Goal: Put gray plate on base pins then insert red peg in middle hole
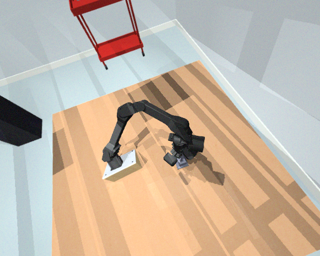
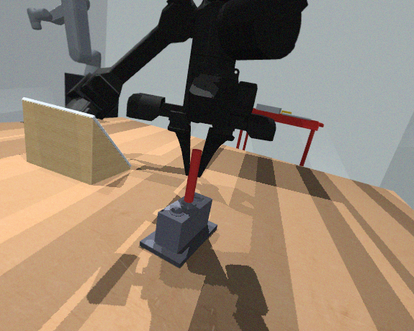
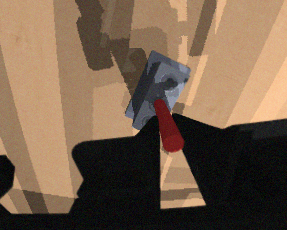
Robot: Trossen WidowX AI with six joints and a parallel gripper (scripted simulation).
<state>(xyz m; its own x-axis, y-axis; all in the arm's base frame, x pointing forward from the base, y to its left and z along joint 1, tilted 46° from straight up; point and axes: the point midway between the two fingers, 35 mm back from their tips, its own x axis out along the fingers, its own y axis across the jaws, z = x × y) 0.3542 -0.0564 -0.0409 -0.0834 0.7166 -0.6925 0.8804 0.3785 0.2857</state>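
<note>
My gripper tip is 60 mm above the gray plate. From my gripper tip the other things lie so: red peg (right at my gripper tip); base (100 mm below).
</note>
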